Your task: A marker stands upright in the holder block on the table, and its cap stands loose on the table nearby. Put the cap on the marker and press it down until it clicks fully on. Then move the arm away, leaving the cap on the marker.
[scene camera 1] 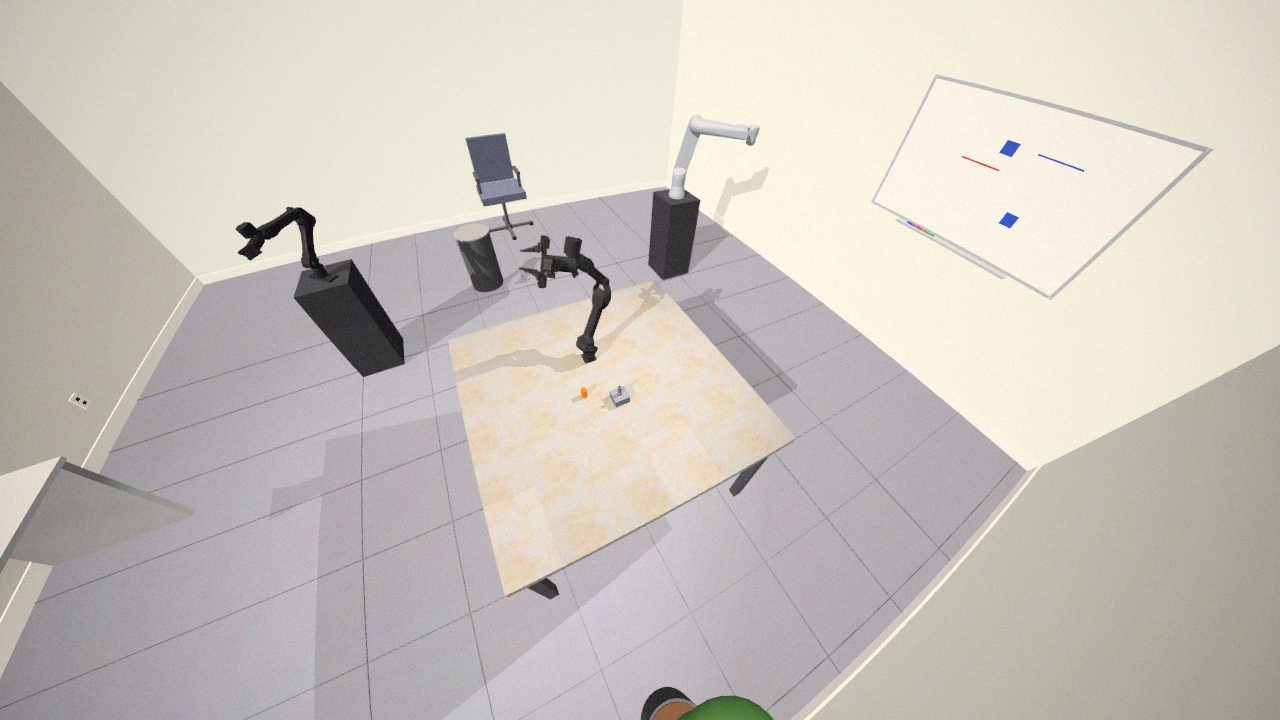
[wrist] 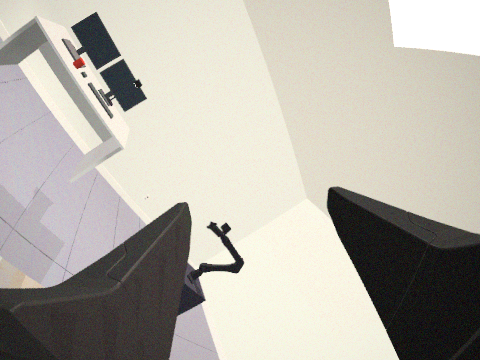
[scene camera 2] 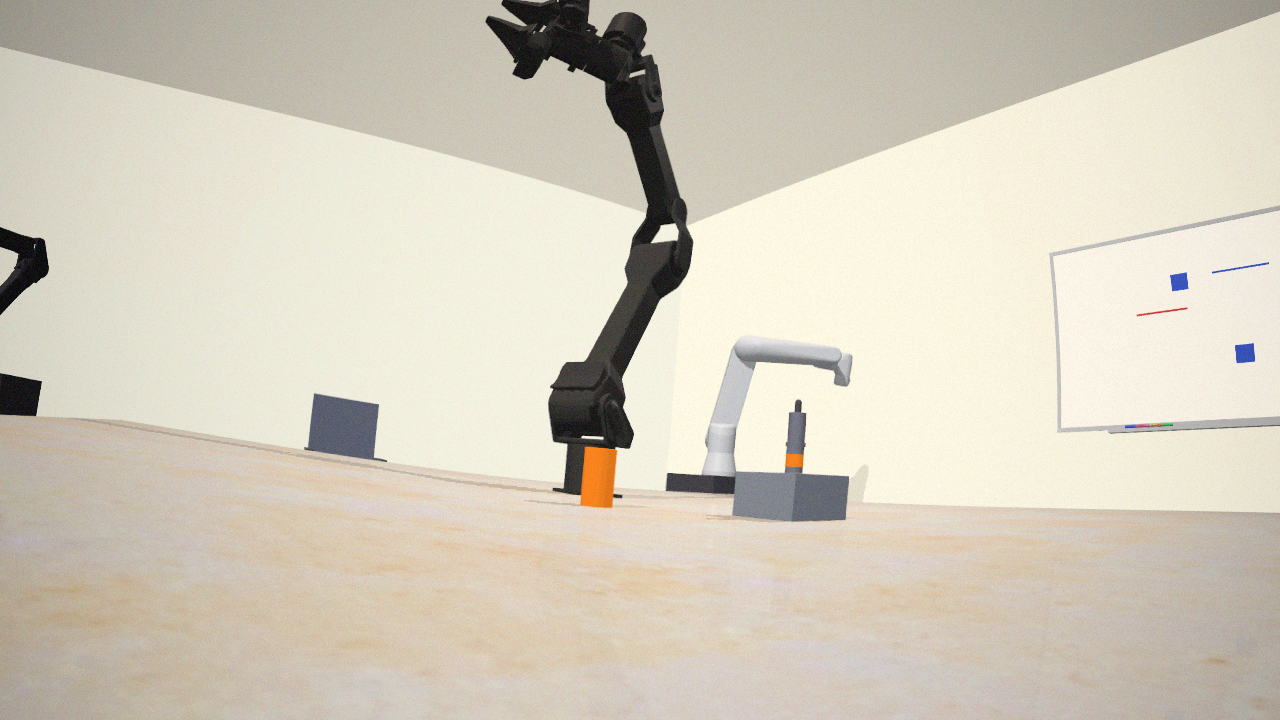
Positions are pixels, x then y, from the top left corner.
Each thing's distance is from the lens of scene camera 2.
orange cap (scene camera 2: 598, 481): 54 cm
grey holder block (scene camera 2: 789, 497): 53 cm
